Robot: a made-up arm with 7 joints.
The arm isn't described. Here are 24 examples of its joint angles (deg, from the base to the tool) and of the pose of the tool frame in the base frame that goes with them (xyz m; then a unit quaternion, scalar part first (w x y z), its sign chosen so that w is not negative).
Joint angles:
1: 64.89 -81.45 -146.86 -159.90 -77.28 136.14 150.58
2: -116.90 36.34 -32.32 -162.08 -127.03 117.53 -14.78
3: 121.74 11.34 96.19 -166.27 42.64 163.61 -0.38
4: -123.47 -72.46 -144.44 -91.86 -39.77 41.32 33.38
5: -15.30 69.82 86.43 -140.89 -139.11 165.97 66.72
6: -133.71 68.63 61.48 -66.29 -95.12 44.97 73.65
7: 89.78 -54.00 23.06 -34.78 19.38 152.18 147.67
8: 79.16 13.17 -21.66 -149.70 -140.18 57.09 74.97
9: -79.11 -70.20 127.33 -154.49 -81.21 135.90 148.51
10: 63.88 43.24 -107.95 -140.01 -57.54 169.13 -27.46
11: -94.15 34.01 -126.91 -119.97 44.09 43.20 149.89
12: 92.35 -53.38 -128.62 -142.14 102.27 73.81 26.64
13: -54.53 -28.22 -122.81 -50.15 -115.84 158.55 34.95
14: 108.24 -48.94 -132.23 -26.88 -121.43 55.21 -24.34
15: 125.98 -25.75 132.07 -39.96 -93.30 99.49 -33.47
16: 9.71 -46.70 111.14 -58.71 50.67 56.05 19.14
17: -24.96 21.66 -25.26 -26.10 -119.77 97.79 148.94
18: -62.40 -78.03 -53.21 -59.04 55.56 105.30 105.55
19: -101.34 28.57 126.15 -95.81 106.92 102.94 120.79
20: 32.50 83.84 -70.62 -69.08 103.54 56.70 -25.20
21: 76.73 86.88 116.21 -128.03 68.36 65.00 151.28
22: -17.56 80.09 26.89 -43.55 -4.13 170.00 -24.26
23: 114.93 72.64 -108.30 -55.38 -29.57 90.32 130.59
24: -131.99 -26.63 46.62 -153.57 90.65 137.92 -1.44
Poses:
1: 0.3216 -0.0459 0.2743 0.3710 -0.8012 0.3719 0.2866
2: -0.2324 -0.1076 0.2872 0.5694 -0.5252 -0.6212 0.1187
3: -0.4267 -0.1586 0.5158 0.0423 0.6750 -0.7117 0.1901
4: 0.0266 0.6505 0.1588 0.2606 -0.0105 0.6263 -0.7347
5: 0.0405 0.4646 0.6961 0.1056 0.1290 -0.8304 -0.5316
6: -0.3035 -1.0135 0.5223 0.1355 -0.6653 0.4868 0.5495
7: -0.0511 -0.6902 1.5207 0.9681 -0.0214 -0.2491 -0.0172
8: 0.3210 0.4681 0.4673 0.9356 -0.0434 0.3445 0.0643
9: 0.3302 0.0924 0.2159 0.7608 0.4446 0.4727 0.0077
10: 0.5171 -0.2285 0.7677 0.2334 0.2807 0.7802 -0.5080
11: -0.5160 0.2420 0.8620 0.4585 0.6916 0.5488 -0.1019
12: 0.4433 -0.1093 0.3628 0.9172 -0.1722 0.2657 -0.2418
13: -0.7599 0.1442 1.3082 0.0656 0.4501 -0.3530 -0.8176
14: 0.3711 -0.8407 1.1830 0.0113 -0.7892 -0.1189 0.6024
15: 0.1076 -0.7492 1.4336 0.0465 -0.5262 -0.0110 0.8490
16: -0.8612 0.4535 0.9619 0.0717 -0.2496 0.9392 -0.2244
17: 0.5801 -0.3670 1.5904 0.8299 0.0243 -0.4591 0.3161
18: -0.8688 0.4260 1.1697 0.0120 -0.1548 0.2244 -0.9620
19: 0.6801 0.0572 1.2024 0.8460 -0.4110 0.0403 0.3372
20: 0.9424 -0.0542 0.4000 0.4494 -0.6480 -0.6048 -0.1112
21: -0.5593 0.1428 0.9526 0.6297 -0.2333 0.4325 -0.6017
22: 1.0460 -0.1844 0.4970 0.2718 0.6139 0.6542 0.3483
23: 0.1363 0.9963 1.1345 0.4631 0.5447 -0.1065 0.6910
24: -0.1026 -0.4734 0.6983 0.1052 0.7867 -0.4837 0.3690
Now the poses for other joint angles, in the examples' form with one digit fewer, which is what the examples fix.
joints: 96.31 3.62 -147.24 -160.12 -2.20 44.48 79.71
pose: 0.091 -0.203 0.465 0.399 -0.516 0.203 0.730
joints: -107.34 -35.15 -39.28 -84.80 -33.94 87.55 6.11
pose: -0.537 0.002 1.431 0.180 0.774 -0.578 -0.185
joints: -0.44 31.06 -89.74 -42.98 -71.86 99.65 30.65
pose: 0.524 -0.475 1.496 0.596 0.498 -0.218 -0.591
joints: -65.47 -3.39 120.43 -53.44 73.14 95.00 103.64
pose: 0.354 0.552 1.522 0.611 -0.663 -0.422 0.091
